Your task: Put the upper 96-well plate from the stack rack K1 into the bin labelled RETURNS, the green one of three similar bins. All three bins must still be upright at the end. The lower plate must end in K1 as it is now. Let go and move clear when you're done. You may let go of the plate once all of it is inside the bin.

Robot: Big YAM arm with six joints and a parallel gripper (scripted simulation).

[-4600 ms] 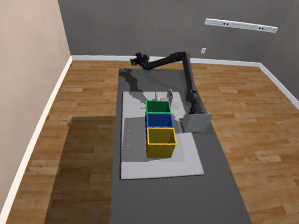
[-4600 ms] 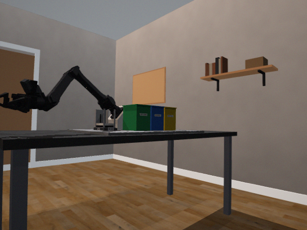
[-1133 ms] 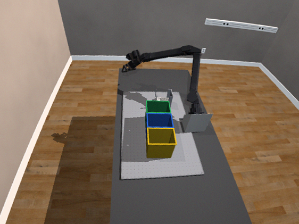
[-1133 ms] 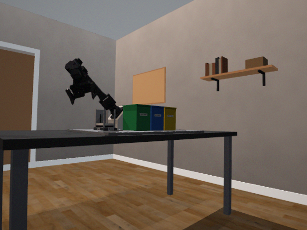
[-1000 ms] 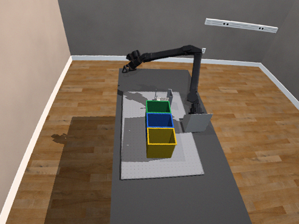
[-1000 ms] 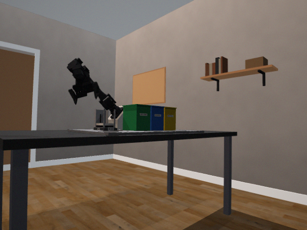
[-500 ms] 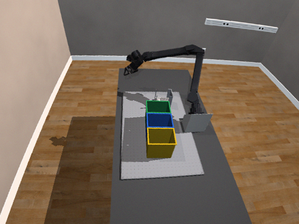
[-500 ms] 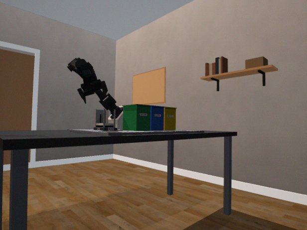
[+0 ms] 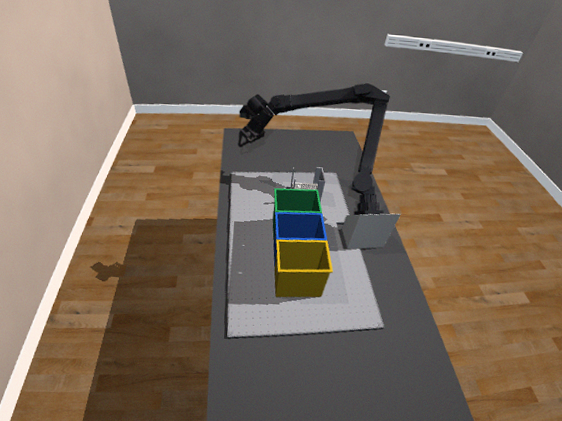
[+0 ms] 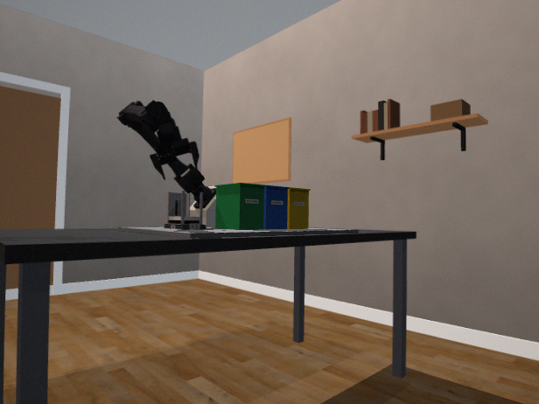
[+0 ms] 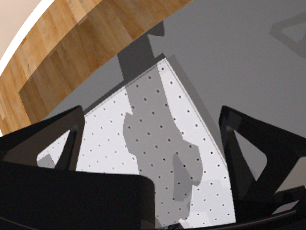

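Right now my hand is 28 cm past the white 96-well plate, 18 cm to the right of it and 14 cm above it. From my hand the other things lie so: dark plate 28 cm behind, 18 cm to the left, 15 cm below; blue bin 19 cm behind, 52 cm to the left, 9 cm below; green bin 20 cm behind, 39 cm to the left, 9 cm below.
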